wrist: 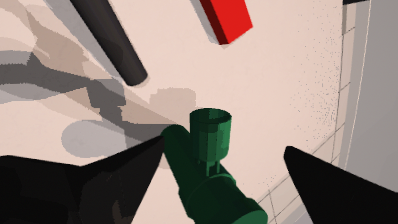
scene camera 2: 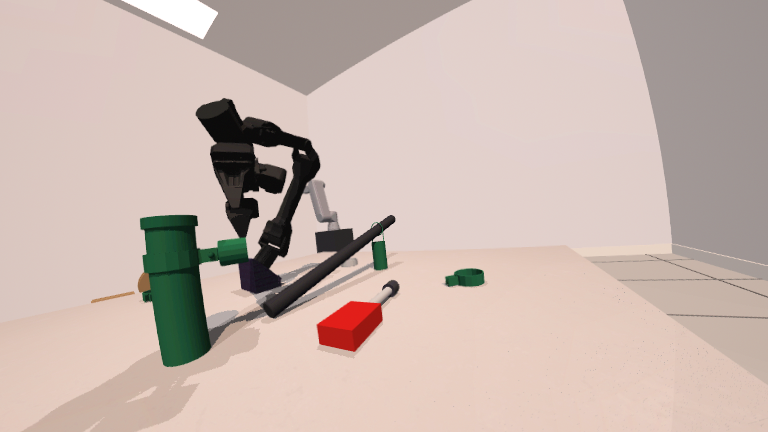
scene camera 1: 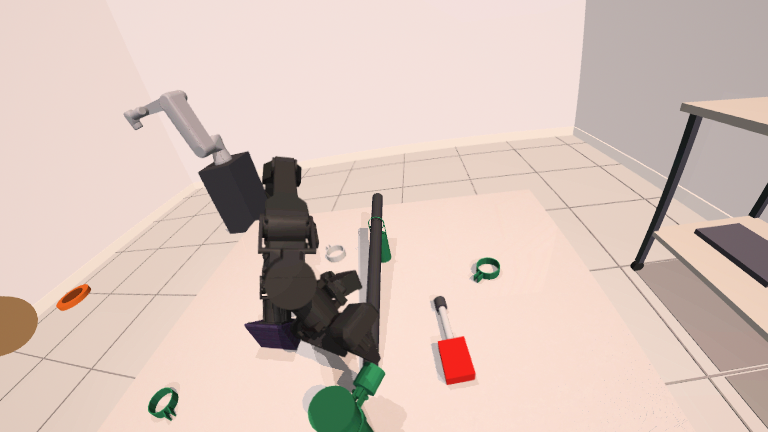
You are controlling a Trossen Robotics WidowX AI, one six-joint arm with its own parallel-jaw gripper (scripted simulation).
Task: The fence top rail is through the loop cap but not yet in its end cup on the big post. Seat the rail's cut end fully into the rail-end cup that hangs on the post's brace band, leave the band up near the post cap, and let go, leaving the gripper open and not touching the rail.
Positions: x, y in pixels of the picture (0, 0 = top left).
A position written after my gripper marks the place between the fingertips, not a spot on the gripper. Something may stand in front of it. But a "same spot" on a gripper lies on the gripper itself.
my gripper: wrist; scene camera 2 239, 224; scene camera 1
same spot on my gripper: [wrist: 120, 181] = [scene camera 1: 329, 332]
